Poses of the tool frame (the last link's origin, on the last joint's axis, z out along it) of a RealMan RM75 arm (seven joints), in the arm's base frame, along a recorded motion.
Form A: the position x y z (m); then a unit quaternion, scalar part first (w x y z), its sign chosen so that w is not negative.
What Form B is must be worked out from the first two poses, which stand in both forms.
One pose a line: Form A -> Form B
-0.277, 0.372, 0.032, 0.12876, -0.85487, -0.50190, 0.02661 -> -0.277, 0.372, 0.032, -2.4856, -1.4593, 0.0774
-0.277, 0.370, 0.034, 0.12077, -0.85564, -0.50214, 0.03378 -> -0.277, 0.370, 0.034, -2.4992, -1.4667, 0.0987
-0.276, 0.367, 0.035, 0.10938, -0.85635, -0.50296, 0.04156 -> -0.276, 0.367, 0.035, -2.5177, -1.4787, 0.1222
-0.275, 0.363, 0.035, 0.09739, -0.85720, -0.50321, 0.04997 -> -0.275, 0.363, 0.035, -2.5378, -1.4898, 0.1479
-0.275, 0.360, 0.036, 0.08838, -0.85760, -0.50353, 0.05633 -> -0.275, 0.360, 0.036, -2.5524, -1.4986, 0.1677
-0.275, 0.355, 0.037, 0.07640, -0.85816, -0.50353, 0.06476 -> -0.275, 0.355, 0.037, -2.5722, -1.5093, 0.1941
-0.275, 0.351, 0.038, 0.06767, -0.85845, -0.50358, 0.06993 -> -0.275, 0.351, 0.038, -2.5866, -1.5173, 0.2107
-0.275, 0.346, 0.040, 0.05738, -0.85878, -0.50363, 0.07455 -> -0.275, 0.346, 0.040, -2.6036, -1.5269, 0.2260
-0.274, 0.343, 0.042, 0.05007, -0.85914, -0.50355, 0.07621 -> -0.274, 0.343, 0.042, -2.6163, -1.5334, 0.2321
